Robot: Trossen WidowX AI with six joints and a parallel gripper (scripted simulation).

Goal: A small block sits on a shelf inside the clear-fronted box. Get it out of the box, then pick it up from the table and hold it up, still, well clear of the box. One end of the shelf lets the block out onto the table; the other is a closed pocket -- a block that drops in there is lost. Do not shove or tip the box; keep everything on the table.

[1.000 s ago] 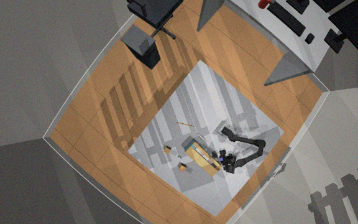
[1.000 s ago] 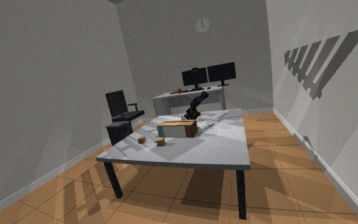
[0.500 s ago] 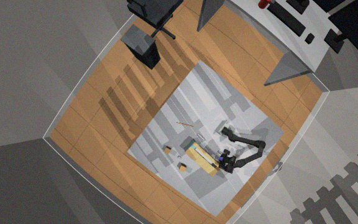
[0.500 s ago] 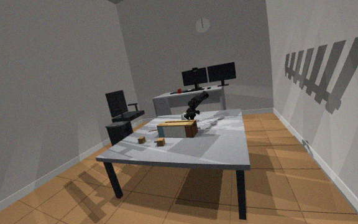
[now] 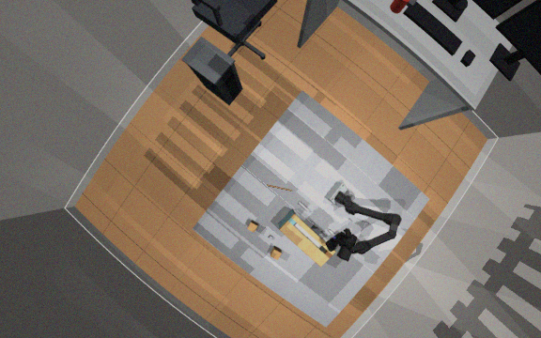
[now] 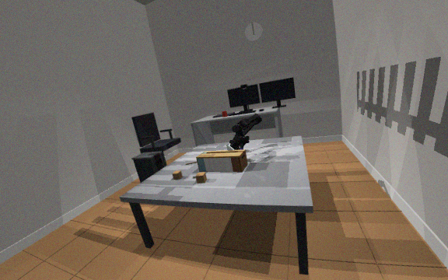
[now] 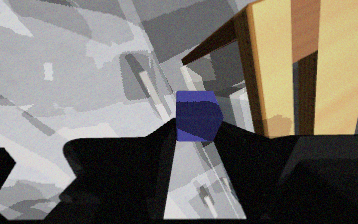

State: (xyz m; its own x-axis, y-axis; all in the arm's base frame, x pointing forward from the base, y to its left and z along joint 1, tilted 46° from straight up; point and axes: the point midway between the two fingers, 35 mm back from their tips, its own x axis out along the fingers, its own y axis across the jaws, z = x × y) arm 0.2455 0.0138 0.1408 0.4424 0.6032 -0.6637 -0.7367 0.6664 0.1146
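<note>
Right now the box is 5 cm ahead of my gripper tip, 13 cm to the right of it and 3 cm below it. Also, from my gripper tip: thin tan stick: 10 cm behind, 48 cm to the right, 9 cm below; blue block: 1 cm to the left, 1 cm above.
</note>
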